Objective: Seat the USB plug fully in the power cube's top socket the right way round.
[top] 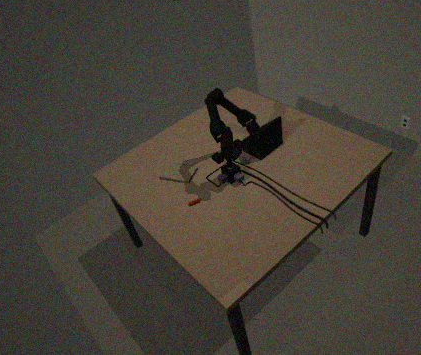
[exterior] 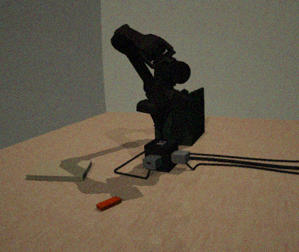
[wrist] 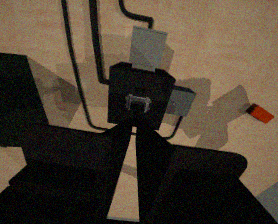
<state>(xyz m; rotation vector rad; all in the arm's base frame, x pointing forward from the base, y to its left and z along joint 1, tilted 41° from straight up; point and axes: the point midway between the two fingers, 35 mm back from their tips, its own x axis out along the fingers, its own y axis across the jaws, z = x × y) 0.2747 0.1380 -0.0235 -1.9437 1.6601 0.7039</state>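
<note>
Right now my gripper tip is 20 mm above the USB plug. Also, from my gripper tip: orange block: 270 mm ahead, 110 mm below, 20 mm to the left.
</note>
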